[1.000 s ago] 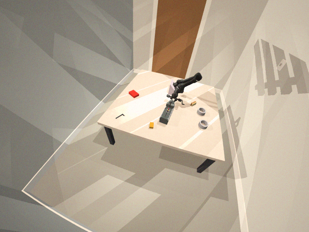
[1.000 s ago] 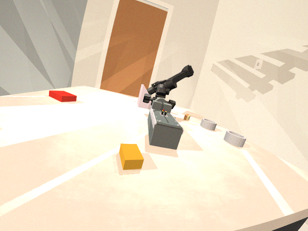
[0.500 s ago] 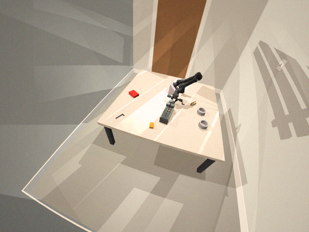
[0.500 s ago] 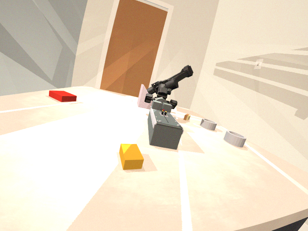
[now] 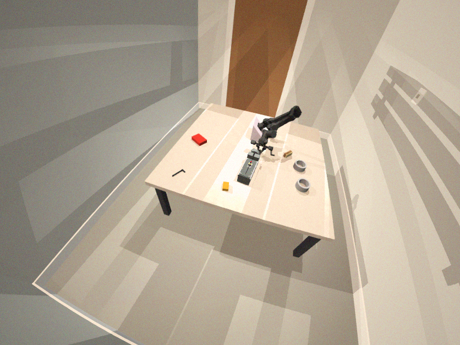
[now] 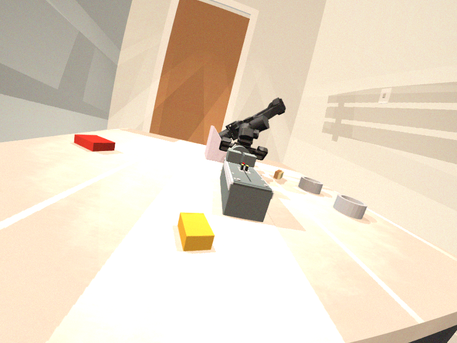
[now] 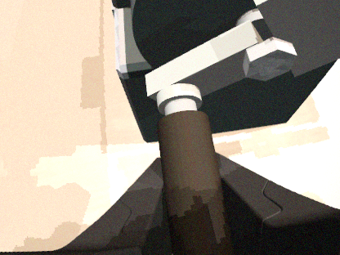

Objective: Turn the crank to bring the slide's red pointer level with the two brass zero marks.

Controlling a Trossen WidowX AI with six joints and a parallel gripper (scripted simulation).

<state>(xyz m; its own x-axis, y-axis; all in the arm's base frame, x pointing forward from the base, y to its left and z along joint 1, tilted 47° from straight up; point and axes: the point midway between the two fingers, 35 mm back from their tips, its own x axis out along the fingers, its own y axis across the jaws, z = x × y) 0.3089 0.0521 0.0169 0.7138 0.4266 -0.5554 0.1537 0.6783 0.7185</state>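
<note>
My gripper tip is 14 cm short of the red pointer, 4 cm to the left of it and 3 cm below it. The rest, counted from my gripper tip: dark brown crank handle: 2 cm behind, 2 cm above; yellow block: 36 cm ahead, 17 cm to the right, 4 cm below; tan block: 15 cm behind, 26 cm to the left, 3 cm below.
</note>
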